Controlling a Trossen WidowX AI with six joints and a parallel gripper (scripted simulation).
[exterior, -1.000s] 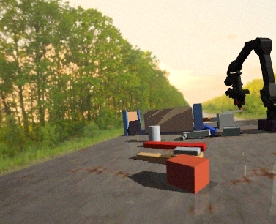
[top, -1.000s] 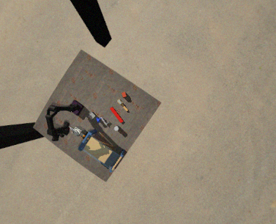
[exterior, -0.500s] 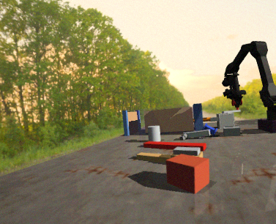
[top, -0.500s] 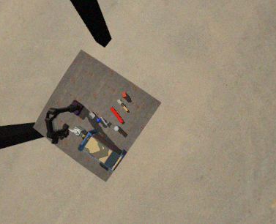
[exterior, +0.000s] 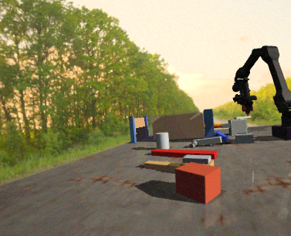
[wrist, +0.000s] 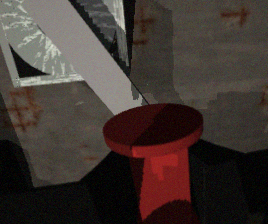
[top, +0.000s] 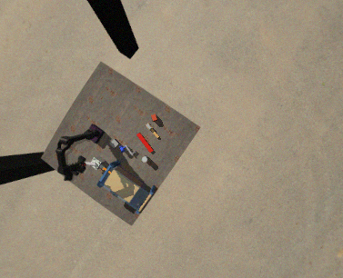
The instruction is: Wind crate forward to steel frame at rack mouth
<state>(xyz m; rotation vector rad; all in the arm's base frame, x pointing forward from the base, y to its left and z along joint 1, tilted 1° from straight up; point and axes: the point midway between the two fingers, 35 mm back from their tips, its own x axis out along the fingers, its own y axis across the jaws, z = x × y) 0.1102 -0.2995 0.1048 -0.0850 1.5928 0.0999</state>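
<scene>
The winch handle with red grip lies 30 mm ahead of my gripper tip, 20 mm to the left of it and 10 mm below it. From my gripper tip the other things lie so: dark block: 100 mm ahead, 320 mm to the left, 100 mm below; then red knob: 20 mm above; then winch: 70 mm ahead, 50 mm to the left, 80 mm below.
</scene>
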